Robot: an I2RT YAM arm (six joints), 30 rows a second.
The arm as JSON. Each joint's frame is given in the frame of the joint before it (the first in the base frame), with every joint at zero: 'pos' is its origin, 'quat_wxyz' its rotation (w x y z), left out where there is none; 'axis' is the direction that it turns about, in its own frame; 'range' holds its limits. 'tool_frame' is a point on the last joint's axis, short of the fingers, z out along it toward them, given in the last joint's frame.
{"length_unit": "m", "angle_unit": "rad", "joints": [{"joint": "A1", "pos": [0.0, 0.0, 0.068], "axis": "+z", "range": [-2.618, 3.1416]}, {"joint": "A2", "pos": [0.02, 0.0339, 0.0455], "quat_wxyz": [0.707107, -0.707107, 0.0, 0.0], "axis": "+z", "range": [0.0, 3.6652]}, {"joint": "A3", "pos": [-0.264, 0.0, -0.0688], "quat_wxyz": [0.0, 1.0, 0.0, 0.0], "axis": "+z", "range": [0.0, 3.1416]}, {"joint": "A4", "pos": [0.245, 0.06, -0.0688], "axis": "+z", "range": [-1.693, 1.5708]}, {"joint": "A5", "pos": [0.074, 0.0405, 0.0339], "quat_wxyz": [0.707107, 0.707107, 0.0, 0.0], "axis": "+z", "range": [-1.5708, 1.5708]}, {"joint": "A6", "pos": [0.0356, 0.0, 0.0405], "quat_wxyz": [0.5, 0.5, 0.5, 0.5], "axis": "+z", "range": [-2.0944, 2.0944]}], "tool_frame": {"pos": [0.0, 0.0, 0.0], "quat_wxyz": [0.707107, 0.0, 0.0, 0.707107]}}
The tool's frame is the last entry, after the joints.
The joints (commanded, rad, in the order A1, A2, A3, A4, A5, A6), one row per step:
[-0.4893 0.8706 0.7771 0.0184 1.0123 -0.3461]
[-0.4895 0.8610 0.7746 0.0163 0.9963 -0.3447]
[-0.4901 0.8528 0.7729 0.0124 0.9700 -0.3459]
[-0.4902 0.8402 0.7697 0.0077 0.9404 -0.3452]
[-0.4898 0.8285 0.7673 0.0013 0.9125 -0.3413]
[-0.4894 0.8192 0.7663 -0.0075 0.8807 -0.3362]
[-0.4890 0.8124 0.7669 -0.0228 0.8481 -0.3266]
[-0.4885 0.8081 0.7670 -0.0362 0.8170 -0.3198]
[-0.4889 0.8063 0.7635 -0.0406 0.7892 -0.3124]
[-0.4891 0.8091 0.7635 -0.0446 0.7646 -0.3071]
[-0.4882 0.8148 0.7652 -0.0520 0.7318 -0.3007]
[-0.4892 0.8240 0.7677 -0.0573 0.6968 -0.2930]
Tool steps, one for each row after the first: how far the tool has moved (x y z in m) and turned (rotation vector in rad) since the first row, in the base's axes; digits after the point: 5 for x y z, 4 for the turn. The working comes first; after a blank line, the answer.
Tool pose at each row, in the base's axes (x y z in m, rotation vector in rad; the steps are taken from these numbers as rounded here):
[0.15530 -0.11690 0.34528 0.9482 1.5587 -1.4326]
[0.15393 -0.11587 0.34584 0.9370 1.5572 -1.4182]
[0.15314 -0.11499 0.34623 0.9152 1.5627 -1.3988]
[0.15166 -0.11353 0.34675 0.8918 1.5655 -1.3747]
[0.15032 -0.11205 0.34722 0.8711 1.5675 -1.3498]
[0.14954 -0.11076 0.34751 0.8474 1.5732 -1.3219]
[0.14921 -0.10964 0.34729 0.8250 1.5839 -1.2915]
[0.14936 -0.10877 0.34665 0.8020 1.5971 -1.2640]
[0.15000 -0.10842 0.34525 0.7838 1.6057 -1.2384]
[0.15135 -0.10847 0.34434 0.7666 1.6155 -1.2166]
[0.15358 -0.10850 0.34317 0.7422 1.6315 -1.1871]
[0.15636 -0.10912 0.34188 0.7190 1.6473 -1.1558]

[-0.00137 0.00103 0.00056 -0.0012 -0.0064 0.0157]
[-0.00216 0.00191 0.00095 -0.0009 -0.0083 0.0413]
[-0.00364 0.00337 0.00147 -0.0013 -0.0141 0.0708]
[-0.00498 0.00485 0.00194 -0.0006 -0.0214 0.0989]
[-0.00576 0.00614 0.00223 0.0023 -0.0269 0.1308]
[-0.00609 0.00726 0.00201 0.0101 -0.0308 0.1632]
[-0.00594 0.00813 0.00137 0.0185 -0.0310 0.1943]
[-0.00530 0.00848 -0.00003 0.0255 -0.0342 0.2211]
[-0.00395 0.00843 -0.00094 0.0326 -0.0347 0.2449]
[-0.00172 0.00840 -0.00211 0.0436 -0.0328 0.2778]
[0.00106 0.00778 -0.00340 0.0560 -0.0321 0.3108]

